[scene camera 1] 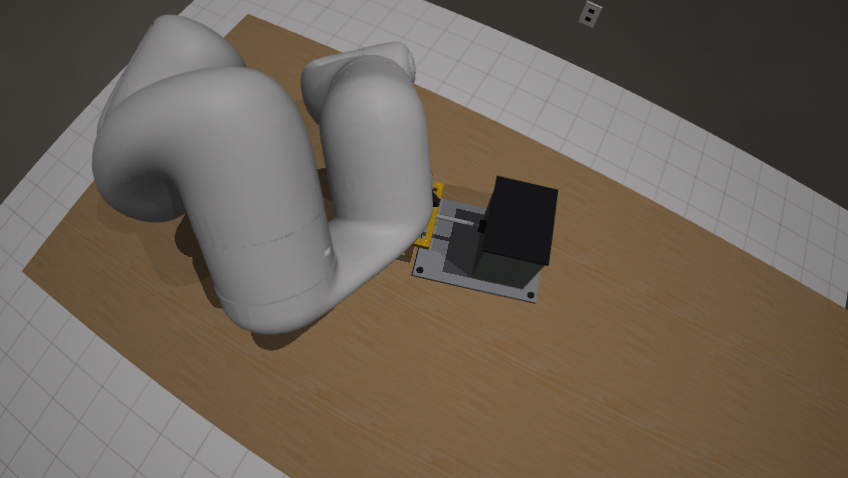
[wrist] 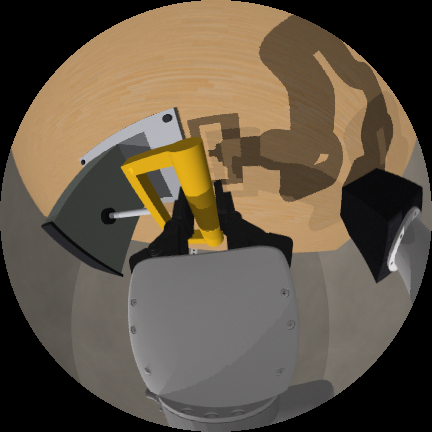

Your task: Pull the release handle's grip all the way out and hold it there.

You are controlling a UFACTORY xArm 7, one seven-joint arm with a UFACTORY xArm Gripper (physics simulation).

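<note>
The release handle's yellow grip (scene camera 1: 434,223) (wrist: 190,172) is a rectangular frame with a thick round bar. It stands apart from the dark box (scene camera 1: 519,219) (wrist: 92,200), with a length of pale rod (scene camera 1: 456,220) (wrist: 131,213) showing between them. The rod enters the box through a black collar (scene camera 1: 482,225) (wrist: 107,215). My gripper (wrist: 202,193) is shut on the grip's round bar, one black finger on each side of it in the wrist view. In the scene view the arm hides most of the gripper and part of the grip.
The box stands on a grey base plate (scene camera 1: 475,286) (wrist: 155,125) with dark bolts at its corners, on the wooden table (scene camera 1: 593,368) (wrist: 210,65). The white arm (scene camera 1: 261,178) covers the table's left part. A black block at the arm's base (wrist: 377,215) shows at the wrist view's right.
</note>
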